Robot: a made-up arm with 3 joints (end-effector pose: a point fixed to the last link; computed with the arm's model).
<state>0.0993 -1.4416 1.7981</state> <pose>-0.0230 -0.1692 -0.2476 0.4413 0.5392 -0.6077 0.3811</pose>
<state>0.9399 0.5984 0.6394</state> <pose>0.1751 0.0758 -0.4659 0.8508 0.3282 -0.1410 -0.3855</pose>
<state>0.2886 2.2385 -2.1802</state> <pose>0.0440 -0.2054 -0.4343 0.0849 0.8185 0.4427 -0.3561</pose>
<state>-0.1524 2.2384 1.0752</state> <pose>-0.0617 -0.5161 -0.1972 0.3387 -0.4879 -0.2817 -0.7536</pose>
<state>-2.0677 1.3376 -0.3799</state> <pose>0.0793 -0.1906 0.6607 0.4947 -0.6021 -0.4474 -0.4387</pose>
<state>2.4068 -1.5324 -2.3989</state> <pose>-0.0383 0.5068 0.1319 0.6969 0.0119 0.0063 0.7170</pose>
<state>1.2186 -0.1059 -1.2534</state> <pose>0.0581 0.3488 -0.3536 0.6810 0.4374 0.4557 0.3703</pose>
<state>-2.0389 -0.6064 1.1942</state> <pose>0.1105 -0.2012 0.3735 0.5564 -0.5844 -0.0708 0.5864</pose>
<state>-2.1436 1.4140 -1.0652</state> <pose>0.0602 -0.1893 0.6366 0.6031 -0.4173 -0.3066 -0.6068</pose>
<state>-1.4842 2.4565 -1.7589</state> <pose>0.0209 -0.4762 0.3780 0.6482 0.3901 -0.2151 -0.6175</pose>
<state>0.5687 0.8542 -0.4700</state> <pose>0.1232 -0.0768 -0.5356 0.8226 0.3409 0.3164 -0.3272</pose>
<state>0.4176 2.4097 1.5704</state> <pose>-0.0635 -0.2781 -0.3901 0.3844 -0.5934 -0.1106 -0.6985</pose>
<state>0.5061 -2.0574 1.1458</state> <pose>-0.1077 -0.0122 -0.3203 0.3035 0.5581 -0.4510 0.6269</pose>
